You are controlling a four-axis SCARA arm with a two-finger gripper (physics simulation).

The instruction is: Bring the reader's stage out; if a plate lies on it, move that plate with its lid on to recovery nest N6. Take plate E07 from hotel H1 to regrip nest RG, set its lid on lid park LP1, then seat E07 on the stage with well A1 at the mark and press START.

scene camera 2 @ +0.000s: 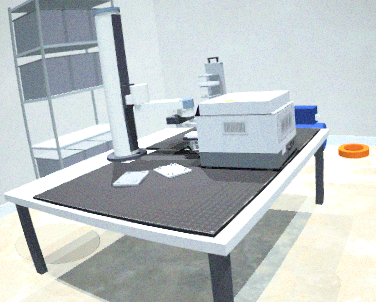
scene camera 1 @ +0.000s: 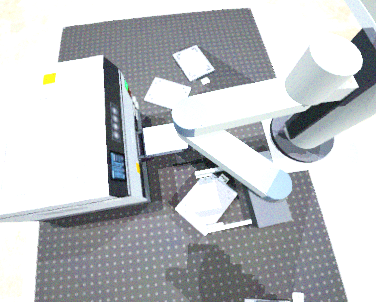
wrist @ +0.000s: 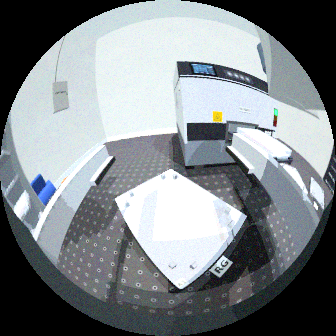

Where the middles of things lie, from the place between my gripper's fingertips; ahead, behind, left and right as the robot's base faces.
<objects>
Now: hand 50 mm short of the lid park plate (scene camera 1: 164, 93), 450 mm to the left of it and 130 mm above it. The rest, counted from my hand: nest (scene camera 1: 193, 63): 70 mm behind, 590 mm to the right, 130 mm below.
</objects>
